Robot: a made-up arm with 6 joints.
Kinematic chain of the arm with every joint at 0, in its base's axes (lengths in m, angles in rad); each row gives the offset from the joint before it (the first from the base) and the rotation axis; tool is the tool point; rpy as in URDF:
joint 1: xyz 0 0 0.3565 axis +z
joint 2: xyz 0 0 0 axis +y
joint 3: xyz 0.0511 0 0.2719 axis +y
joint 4: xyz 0.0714 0 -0.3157 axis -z
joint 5: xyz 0 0 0 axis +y
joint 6: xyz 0.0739 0 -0.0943 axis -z
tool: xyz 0 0 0 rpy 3.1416 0 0
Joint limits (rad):
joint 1: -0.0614..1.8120
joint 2: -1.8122..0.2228
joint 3: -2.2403..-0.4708
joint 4: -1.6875..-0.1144
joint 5: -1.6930..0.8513
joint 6: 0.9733..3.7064
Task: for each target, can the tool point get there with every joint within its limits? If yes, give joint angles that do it. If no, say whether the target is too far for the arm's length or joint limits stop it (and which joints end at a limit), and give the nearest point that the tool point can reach.
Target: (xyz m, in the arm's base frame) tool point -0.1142 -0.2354 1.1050
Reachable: no: too far | nearest point -0.1011 -0.2084 1.0192 | short by 0.091 m
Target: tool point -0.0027 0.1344 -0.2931
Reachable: no: joint limits stop it (at a limit: joint 2, joint 3, joint 4, joint 5) | nearest point -0.0053 0.2641 0.2023 | short by 0.512 m
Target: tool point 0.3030 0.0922 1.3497
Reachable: no: too far | nearest point 0.2040 0.0621 1.0253 | short by 0.340 m
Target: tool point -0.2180 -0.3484 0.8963
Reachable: yes | joints 1.1381 -1.2023 -2.0828 -0.8789 0.0683 1.8212
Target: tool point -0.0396 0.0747 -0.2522
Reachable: no: joint limits stop it (at a limit: joint 1, joint 2, joint 3, joint 4, joint 5) | nearest point -0.0606 0.2571 0.2023 | short by 0.490 m
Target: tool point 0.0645 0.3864 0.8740
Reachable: yes | joints 1.3021 0.0386 -1.8381 -0.3997 -0.3816 1.5787
